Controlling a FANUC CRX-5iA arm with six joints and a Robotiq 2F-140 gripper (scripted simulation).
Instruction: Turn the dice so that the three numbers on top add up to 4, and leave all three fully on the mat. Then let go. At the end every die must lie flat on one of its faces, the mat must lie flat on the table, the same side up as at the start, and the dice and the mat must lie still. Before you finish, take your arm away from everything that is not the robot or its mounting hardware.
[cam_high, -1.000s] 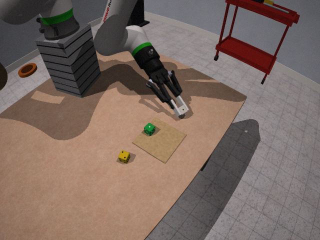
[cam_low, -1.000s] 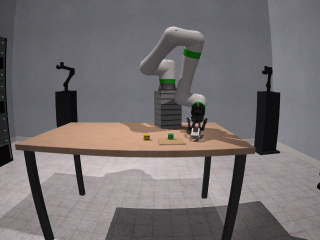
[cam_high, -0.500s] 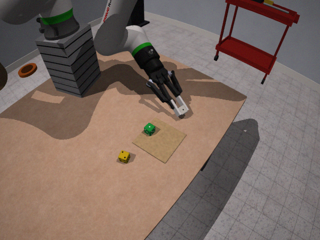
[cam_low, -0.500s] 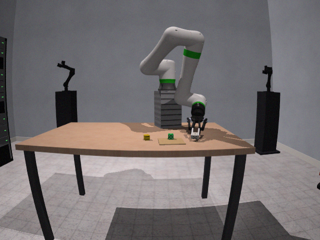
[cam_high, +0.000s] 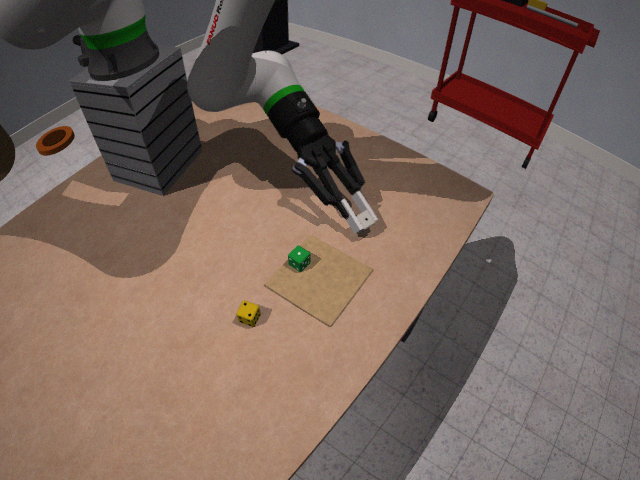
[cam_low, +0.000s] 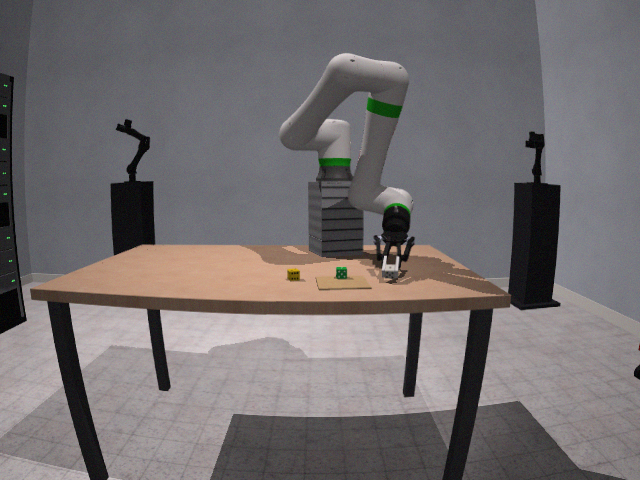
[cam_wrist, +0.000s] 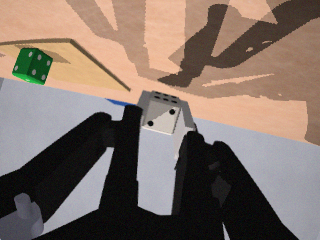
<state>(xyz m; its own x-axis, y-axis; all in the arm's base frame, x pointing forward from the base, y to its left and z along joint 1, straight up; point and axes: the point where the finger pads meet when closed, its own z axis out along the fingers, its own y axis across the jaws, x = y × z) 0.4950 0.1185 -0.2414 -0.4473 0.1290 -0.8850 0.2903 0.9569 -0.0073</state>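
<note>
My hand is 30 mm past the green die, 140 mm to the left of it and 20 mm above it. Also, from my hand: white die (20 mm ahead, 10 mm to the right, 10 mm below); then yellow die (30 mm behind, 280 mm to the right, 30 mm below); then tan mat (10 mm ahead, 140 mm to the right, 40 mm below).
</note>
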